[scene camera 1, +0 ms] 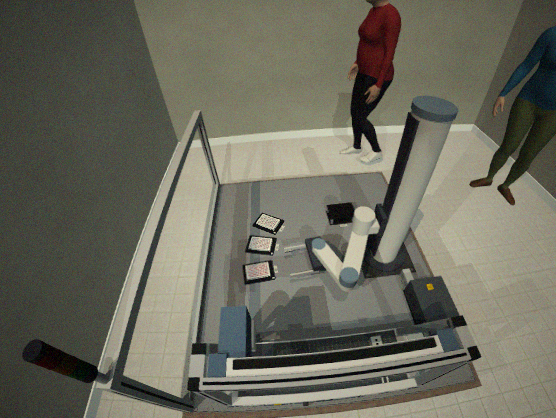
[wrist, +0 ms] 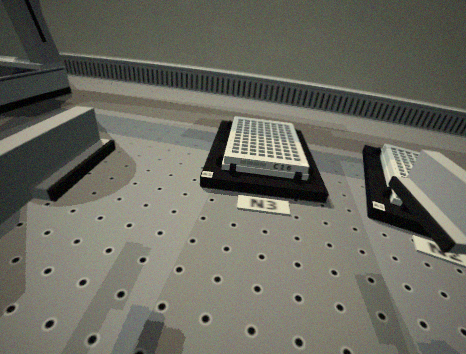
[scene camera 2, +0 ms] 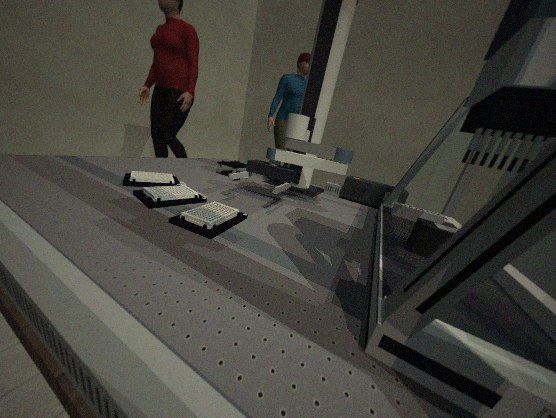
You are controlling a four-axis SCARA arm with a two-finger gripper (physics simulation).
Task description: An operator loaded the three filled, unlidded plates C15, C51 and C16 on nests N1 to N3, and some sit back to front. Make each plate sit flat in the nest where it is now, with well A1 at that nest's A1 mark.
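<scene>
Plate C16 (wrist: 266, 142) (scene camera 1: 258, 270) (scene camera 2: 210, 214) sits on nest N3 (wrist: 265, 190) and looks flat. Its C16 label faces the wrist camera; its well letters are too small to read. The nest's small white mark (wrist: 207, 174) is at its near left corner. The N2 plate (wrist: 400, 159) (scene camera 1: 261, 244) (scene camera 2: 172, 193) looks flat too; a finger hides part of it and its name. The N1 plate (scene camera 1: 269, 223) (scene camera 2: 151, 177) lies turned at the far end of the row. My gripper (wrist: 254, 146) (scene camera 1: 289, 262) (scene camera 2: 258, 182) is open and empty, back from N3 and N2.
A black nest (scene camera 1: 340, 213) (scene camera 2: 231, 164) stands behind the arm's elbow side. A blue box (scene camera 1: 234, 330) stands at the front left and a dark box with a yellow mark (scene camera 1: 431, 302) at the right. A framed guard panel runs along the left. Two people stand beyond the table.
</scene>
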